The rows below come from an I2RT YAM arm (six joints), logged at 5 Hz.
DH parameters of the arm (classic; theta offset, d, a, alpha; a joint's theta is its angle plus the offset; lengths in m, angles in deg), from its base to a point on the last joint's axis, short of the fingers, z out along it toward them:
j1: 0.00 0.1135 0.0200 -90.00
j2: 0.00 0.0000 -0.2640 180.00
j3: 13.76 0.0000 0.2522 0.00
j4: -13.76 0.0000 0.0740 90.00
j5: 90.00 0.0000 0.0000 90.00
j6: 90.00 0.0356 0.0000 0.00
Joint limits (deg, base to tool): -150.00..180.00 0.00..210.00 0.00..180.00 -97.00..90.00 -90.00..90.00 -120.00..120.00
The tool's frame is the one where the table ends.
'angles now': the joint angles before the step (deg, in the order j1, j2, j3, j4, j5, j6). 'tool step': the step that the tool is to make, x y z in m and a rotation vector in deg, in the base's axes. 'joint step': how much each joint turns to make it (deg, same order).
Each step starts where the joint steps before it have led.
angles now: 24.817, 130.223, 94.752, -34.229, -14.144, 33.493
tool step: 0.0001, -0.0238, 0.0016, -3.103, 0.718, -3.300
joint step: -2.535, -1.628, -2.021, -1.533, 2.666, -0.128
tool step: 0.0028, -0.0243, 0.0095, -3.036, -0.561, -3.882
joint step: -2.769, -1.993, -0.883, -1.649, 3.232, 0.117
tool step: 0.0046, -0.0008, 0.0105, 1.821, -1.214, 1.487
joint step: -0.437, -0.441, 1.540, -0.460, -1.862, -1.421
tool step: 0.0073, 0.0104, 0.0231, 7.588, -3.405, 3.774
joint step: 0.411, -0.998, 2.702, 1.823, -6.857, -0.866
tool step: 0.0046, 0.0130, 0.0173, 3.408, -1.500, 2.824
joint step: 1.079, 0.365, 4.029, -1.217, -3.181, -0.405
